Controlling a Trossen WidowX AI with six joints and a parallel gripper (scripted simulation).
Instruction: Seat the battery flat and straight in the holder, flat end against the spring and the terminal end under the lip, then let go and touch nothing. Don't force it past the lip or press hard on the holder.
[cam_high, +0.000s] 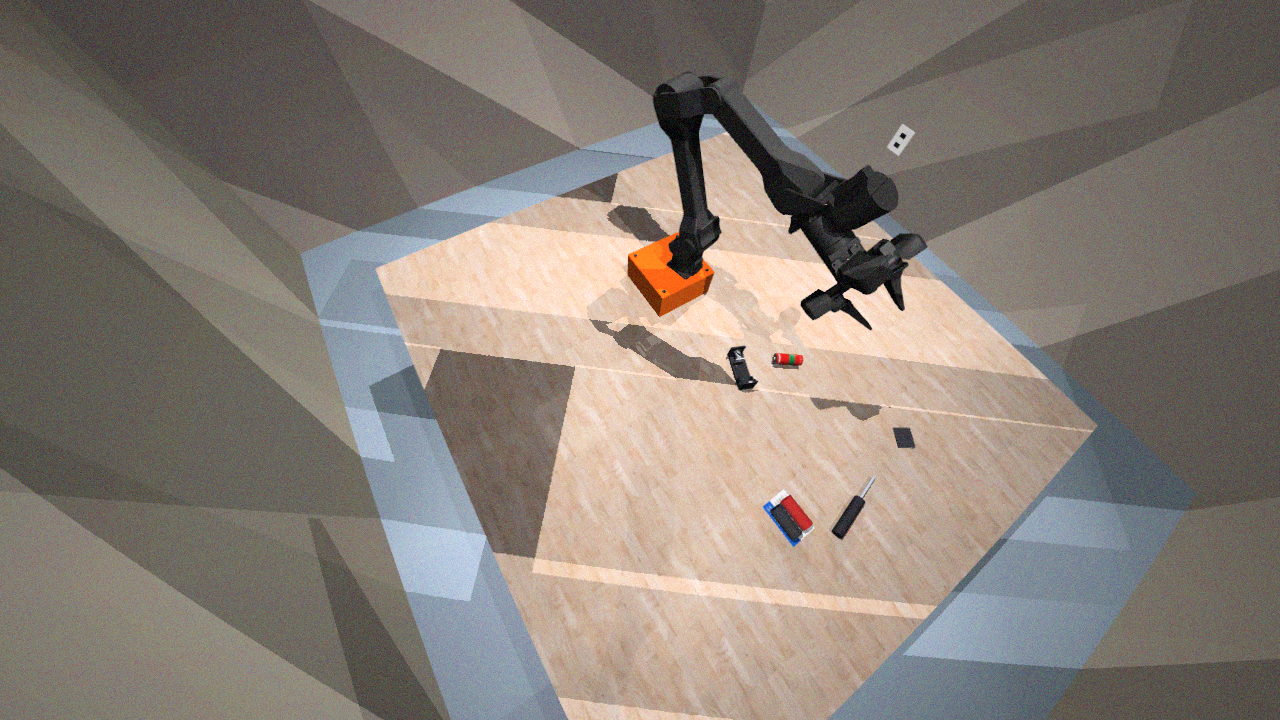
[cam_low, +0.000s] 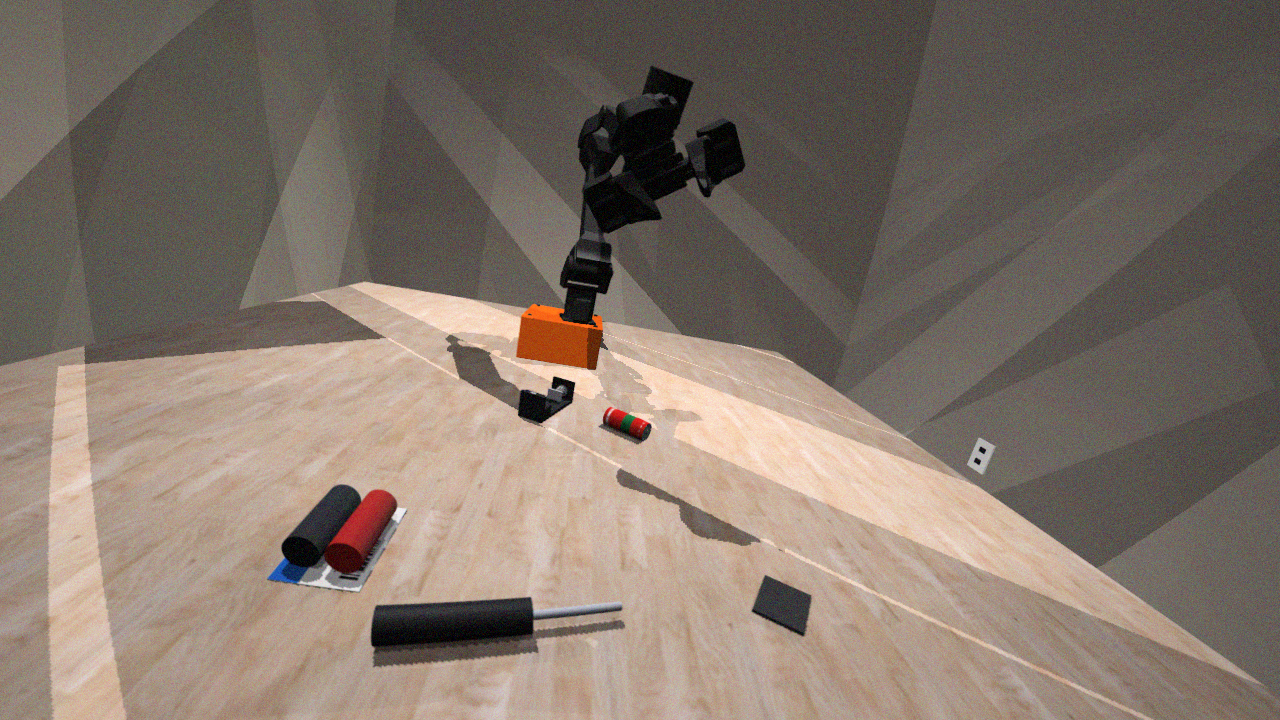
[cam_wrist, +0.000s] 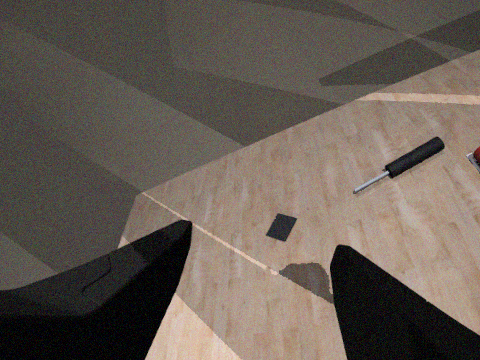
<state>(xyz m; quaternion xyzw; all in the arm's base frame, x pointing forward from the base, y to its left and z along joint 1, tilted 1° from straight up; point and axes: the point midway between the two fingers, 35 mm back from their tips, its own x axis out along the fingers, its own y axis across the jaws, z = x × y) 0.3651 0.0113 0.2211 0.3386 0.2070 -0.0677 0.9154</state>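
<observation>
Now: the battery 28 cm below my gripper tip, 7 cm behind it and 1 cm to the left of it. Round my gripper tip: black-handled screwdriver (28 cm below, 22 cm ahead, 14 cm to the right); then card (28 cm below, 26 cm to the right, 14 cm ahead).
</observation>
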